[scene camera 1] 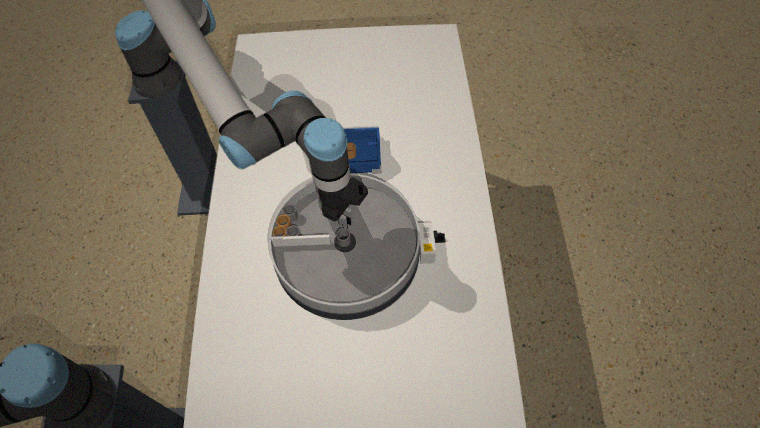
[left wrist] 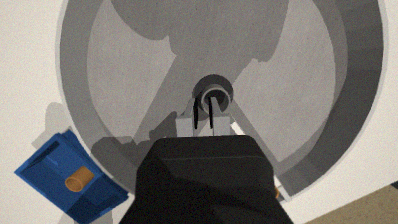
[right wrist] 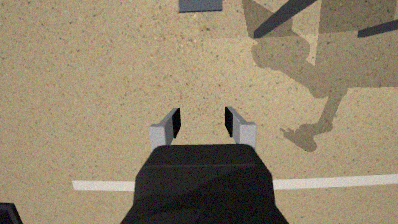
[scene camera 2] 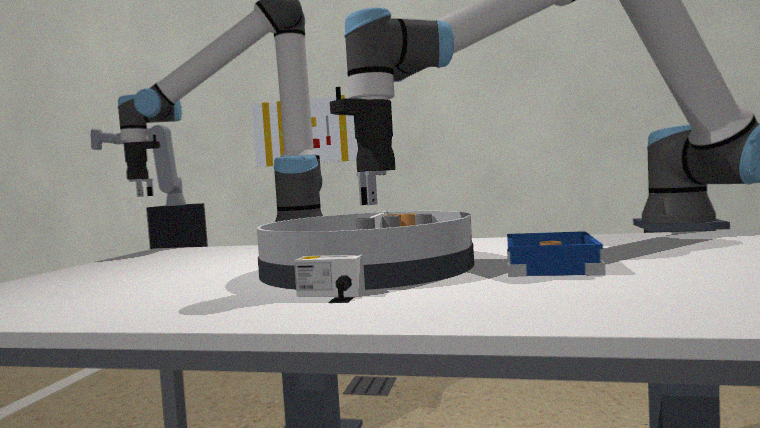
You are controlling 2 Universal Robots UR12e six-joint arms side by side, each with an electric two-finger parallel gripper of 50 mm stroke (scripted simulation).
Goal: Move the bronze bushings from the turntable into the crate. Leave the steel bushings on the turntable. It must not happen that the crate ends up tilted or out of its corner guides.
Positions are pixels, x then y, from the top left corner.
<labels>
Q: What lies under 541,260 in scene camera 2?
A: A blue crate.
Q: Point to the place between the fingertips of my left gripper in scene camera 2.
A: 368,204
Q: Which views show my right gripper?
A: The right wrist view and scene camera 2 only.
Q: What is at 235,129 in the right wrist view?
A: My right gripper.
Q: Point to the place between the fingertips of my left gripper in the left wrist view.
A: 203,107
</labels>
